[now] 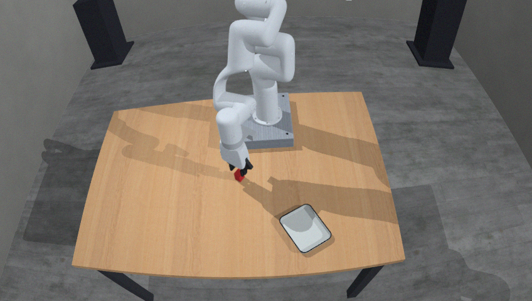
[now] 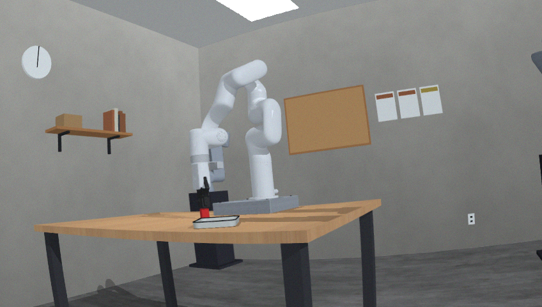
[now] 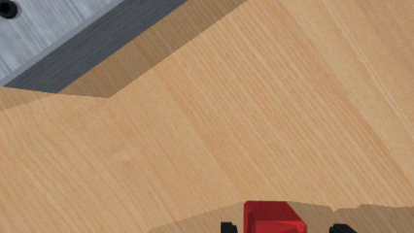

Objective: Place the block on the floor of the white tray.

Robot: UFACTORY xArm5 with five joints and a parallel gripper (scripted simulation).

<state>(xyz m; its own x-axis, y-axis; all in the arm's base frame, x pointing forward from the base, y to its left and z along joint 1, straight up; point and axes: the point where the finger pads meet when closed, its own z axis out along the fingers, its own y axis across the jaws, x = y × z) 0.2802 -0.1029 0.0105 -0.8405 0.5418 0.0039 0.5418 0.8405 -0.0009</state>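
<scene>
Now: hand 4 cm above the red block. The rest, counted from my hand: white tray 24 cm to the left, 23 cm ahead, 5 cm below.
</scene>
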